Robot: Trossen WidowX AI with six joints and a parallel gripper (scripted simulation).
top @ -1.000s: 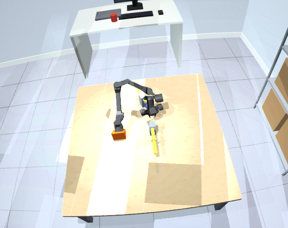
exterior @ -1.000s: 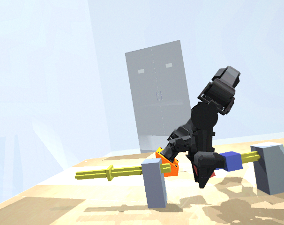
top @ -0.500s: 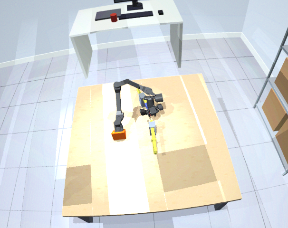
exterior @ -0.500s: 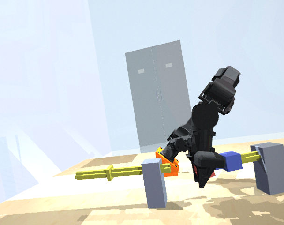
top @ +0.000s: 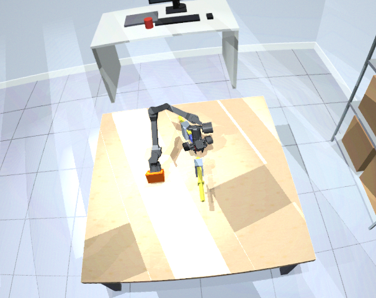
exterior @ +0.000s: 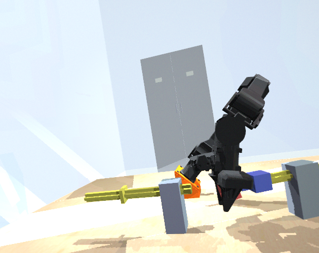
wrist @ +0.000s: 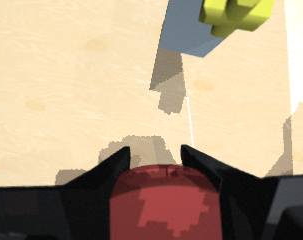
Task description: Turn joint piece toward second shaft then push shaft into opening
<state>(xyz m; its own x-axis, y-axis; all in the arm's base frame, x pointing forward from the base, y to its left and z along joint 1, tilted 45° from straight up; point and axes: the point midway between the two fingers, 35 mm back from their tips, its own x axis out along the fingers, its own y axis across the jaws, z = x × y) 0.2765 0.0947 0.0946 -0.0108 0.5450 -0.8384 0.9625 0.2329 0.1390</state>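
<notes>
Now: the red joint piece 4 cm above my gripper tip, 2 cm to the left of it and 1 cm behind it.
</notes>
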